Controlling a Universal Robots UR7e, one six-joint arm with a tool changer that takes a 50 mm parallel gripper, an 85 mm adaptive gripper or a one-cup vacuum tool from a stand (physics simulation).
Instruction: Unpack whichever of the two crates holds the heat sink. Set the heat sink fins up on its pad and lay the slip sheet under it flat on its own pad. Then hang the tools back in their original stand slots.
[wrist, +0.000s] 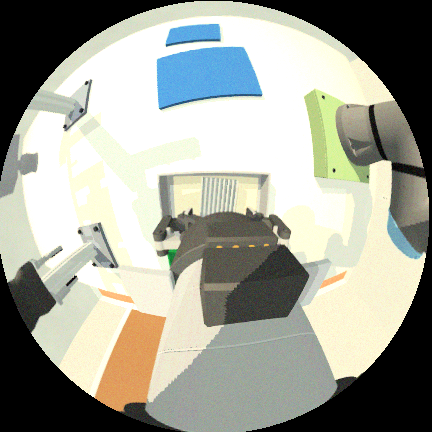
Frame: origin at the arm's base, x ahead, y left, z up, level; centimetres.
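Seen in the pictures: arm's base at its link origin: (353, 134).
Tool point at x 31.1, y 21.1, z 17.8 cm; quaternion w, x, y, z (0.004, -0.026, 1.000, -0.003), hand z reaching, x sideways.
Note:
Pixels of each thing's top centre, then the offset from my tool point to it. "spot": a spot on its surface instead.
- heat sink at its top centre: (216, 207) dy -0.5, dx +0.5, dz -19.3 cm
- open pale crate at a spot on its surface: (163, 197) spot: dy -1.9, dx +10.1, dz -20.1 cm
- large blue pad at a spot on its surface: (207, 76) spot: dy -27.3, dx +3.3, dz -21.8 cm
- smaller blue pad at a spot on its surface: (195, 34) spot: dy -45.9, dx +7.4, dz -21.8 cm
- green patch at a spot on its surface: (171, 257) spot: dy +10.7, dx +9.5, dz -20.0 cm
The heat sink (218, 195), grey with parallel fins showing, lies in an open pale crate (163, 197) near the middle of the wrist view. My gripper (220, 213), the dark adaptive one with two hinged fingers, is open, its fingers wide apart at the crate's near side. Its body hides the near part of the crate and the near end of the heat sink. No slip sheet can be made out under the heat sink. A large blue pad (207, 76) and a smaller blue pad (195, 34) lie flat at the top of the view.
Two tool stand brackets (80, 106) (100, 245) are at the left; a black tool (32, 295) hangs at the lower one. The arm's base (357, 132) stands on a light green plate (322, 145) at the right. A green patch (171, 257) shows beside the left finger. Pale panels (145, 290) (315, 282) flank the gripper.

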